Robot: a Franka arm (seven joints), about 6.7 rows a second.
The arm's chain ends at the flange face. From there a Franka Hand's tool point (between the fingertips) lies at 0.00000 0.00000 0.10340 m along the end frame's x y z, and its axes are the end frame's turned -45 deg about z.
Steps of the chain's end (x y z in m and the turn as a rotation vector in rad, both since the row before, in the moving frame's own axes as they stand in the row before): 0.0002, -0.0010, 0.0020, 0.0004, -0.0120, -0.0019; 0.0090, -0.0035, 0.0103, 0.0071, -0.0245, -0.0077; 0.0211, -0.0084, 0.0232, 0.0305, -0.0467, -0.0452; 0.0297, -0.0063, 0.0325, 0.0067, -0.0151, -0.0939; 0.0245, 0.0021, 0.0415, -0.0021, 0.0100, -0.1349; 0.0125, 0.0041, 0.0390, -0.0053, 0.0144, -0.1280; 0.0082, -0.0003, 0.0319, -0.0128, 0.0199, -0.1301; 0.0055, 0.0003, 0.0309, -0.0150, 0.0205, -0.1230
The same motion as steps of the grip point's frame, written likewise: 0.0000, -0.0015, 0.0020, 0.0088, -0.0082, -0.0019; 0.0076, 0.0016, 0.0103, 0.0223, -0.0123, -0.0077; 0.0195, 0.0034, 0.0230, 0.0546, -0.0115, -0.0452; 0.0248, 0.0150, 0.0325, 0.0154, -0.0059, -0.0939; 0.0165, 0.0197, 0.0415, -0.0086, 0.0056, -0.1349; 0.0067, 0.0131, 0.0390, -0.0139, 0.0064, -0.1280; 0.0067, 0.0079, 0.0319, -0.0231, 0.0050, -0.1301; 0.0042, 0.0067, 0.0309, -0.0251, 0.0039, -0.1230
